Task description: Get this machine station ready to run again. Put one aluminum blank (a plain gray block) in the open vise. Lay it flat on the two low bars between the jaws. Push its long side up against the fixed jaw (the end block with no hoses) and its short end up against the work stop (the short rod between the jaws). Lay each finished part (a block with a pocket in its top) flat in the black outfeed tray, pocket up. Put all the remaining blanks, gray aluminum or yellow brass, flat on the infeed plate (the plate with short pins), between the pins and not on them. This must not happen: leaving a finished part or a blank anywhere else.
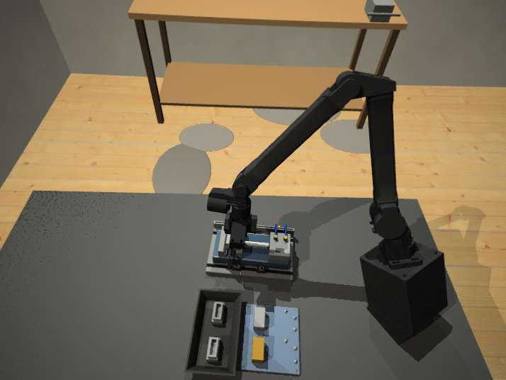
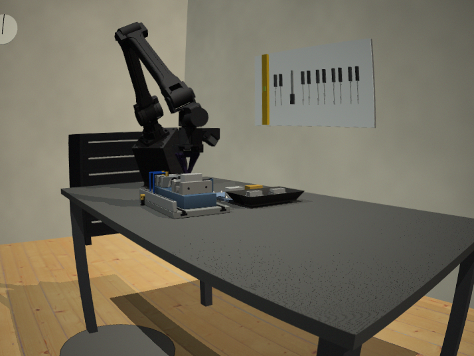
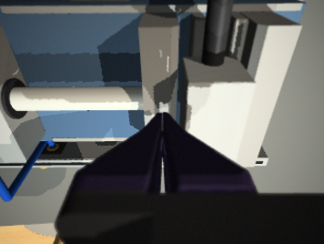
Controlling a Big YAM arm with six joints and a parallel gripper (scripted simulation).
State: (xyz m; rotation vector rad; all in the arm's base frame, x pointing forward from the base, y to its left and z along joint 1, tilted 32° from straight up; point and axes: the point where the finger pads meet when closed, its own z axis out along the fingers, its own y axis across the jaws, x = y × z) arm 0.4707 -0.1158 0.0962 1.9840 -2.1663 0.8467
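Now: hand 3 cm short of the gray aluminum blank, 2 cm above it and 1 cm to the left of it. Round my hand: moving jaw (4 cm below); fixed jaw (6 cm ahead, 4 cm below, 1 cm to the right); work stop rod (4 cm to the left, 4 cm ahead, 3 cm below).
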